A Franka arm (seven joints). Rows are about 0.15 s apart.
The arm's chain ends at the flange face. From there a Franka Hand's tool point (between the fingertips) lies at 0.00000 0.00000 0.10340 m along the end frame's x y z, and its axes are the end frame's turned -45 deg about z.
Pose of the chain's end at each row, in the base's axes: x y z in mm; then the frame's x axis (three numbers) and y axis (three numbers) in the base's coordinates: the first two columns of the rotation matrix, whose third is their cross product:
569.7, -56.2, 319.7, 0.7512, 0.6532, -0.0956, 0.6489, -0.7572, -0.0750
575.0, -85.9, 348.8, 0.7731, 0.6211, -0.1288, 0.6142, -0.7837, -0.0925
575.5, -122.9, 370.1, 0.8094, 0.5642, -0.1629, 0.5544, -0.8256, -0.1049
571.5, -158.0, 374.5, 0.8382, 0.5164, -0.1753, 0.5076, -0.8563, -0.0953
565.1, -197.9, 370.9, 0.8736, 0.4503, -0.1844, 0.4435, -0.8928, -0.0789
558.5, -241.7, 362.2, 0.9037, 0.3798, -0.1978, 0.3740, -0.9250, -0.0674
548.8, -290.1, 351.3, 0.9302, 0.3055, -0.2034, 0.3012, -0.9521, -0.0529
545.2, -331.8, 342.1, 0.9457, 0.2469, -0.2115, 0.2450, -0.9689, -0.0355
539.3, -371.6, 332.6, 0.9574, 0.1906, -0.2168, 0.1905, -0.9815, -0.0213
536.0, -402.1, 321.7, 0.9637, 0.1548, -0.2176, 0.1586, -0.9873, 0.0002
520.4, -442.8, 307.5, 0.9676, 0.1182, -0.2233, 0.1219, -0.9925, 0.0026
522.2, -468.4, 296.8, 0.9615, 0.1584, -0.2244, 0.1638, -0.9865, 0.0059
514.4, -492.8, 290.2, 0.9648, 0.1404, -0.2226, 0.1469, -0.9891, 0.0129
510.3, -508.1, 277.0, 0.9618, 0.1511, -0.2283, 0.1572, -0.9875, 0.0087
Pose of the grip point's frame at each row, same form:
557.1, -56.8, 217.1, 0.0723, 0.9973, -0.0146, 0.9900, -0.0735, -0.1206
558.6, -86.7, 246.7, 0.1124, 0.9933, -0.0257, 0.9810, -0.1150, -0.1565
555.5, -123.5, 268.7, 0.1803, 0.9827, -0.0410, 0.9644, -0.1848, -0.1894
550.9, -158.9, 273.2, 0.2338, 0.9706, -0.0566, 0.9516, -0.2403, -0.1913
544.4, -199.2, 269.6, 0.3041, 0.9497, -0.0746, 0.9313, -0.3129, -0.1862
536.9, -243.1, 261.1, 0.3746, 0.9226, -0.0922, 0.9035, -0.3855, -0.1875
527.1, -291.3, 250.2, 0.4448, 0.8893, -0.1064, 0.8707, -0.4572, -0.1812
523.1, -333.7, 241.1, 0.4955, 0.8597, -0.1245, 0.8420, -0.5105, -0.1747
516.9, -373.8, 231.7, 0.5423, 0.8288, -0.1382, 0.8117, -0.5593, -0.1684
513.8, -405.7, 220.8, 0.5693, 0.8076, -0.1540, 0.7936, -0.5887, -0.1537
497.5, -445.9, 206.7, 0.5980, 0.7854, -0.1597, 0.7704, -0.6182, -0.1561
499.4, -472.8, 196.0, 0.5641, 0.8096, -0.1628, 0.7957, -0.5856, -0.1545
491.8, -497.5, 189.4, 0.5783, 0.7987, -0.1665, 0.7861, -0.6001, -0.1483
487.1, -512.7, 176.3, 0.5689, 0.8051, -0.1676, 0.7913, -0.5914, -0.1553

